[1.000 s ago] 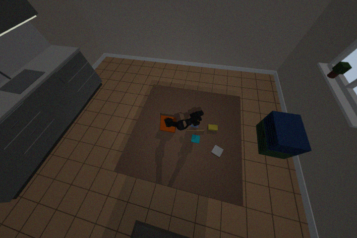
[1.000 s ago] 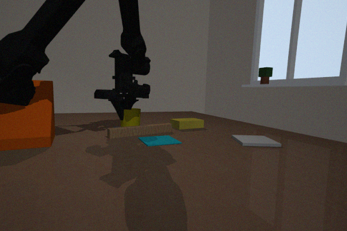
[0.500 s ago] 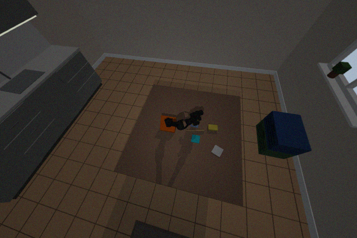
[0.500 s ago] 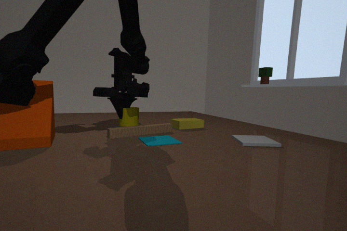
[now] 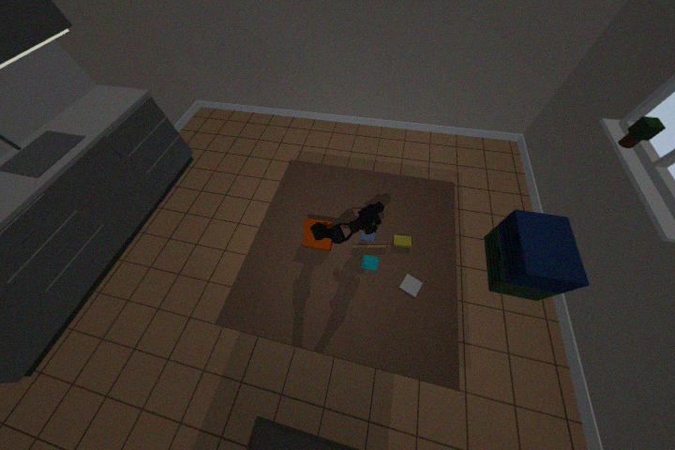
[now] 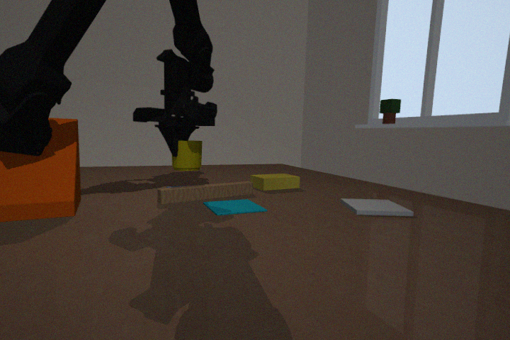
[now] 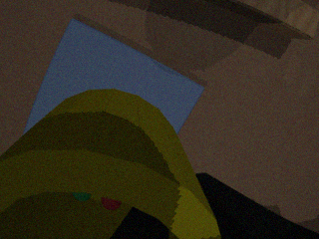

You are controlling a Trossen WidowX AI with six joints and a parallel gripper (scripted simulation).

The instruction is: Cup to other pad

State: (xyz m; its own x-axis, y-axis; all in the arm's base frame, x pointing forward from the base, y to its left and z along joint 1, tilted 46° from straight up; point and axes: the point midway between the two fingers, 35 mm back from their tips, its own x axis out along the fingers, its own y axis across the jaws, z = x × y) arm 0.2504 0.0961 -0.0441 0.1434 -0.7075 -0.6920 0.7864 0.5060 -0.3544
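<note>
Now: gripper tip 9 cm short of the cyan pad, 17 cm to the left of it and 9 cm above it. The rest, counted from my gripper tip: low wooden bar: 6 cm ahead, 7 cm to the right, 8 cm below; then yellow-green cup: 2 cm ahead, 2 cm to the left; then blue pad: 3 cm ahead, 2 cm to the left, 9 cm below.
</note>
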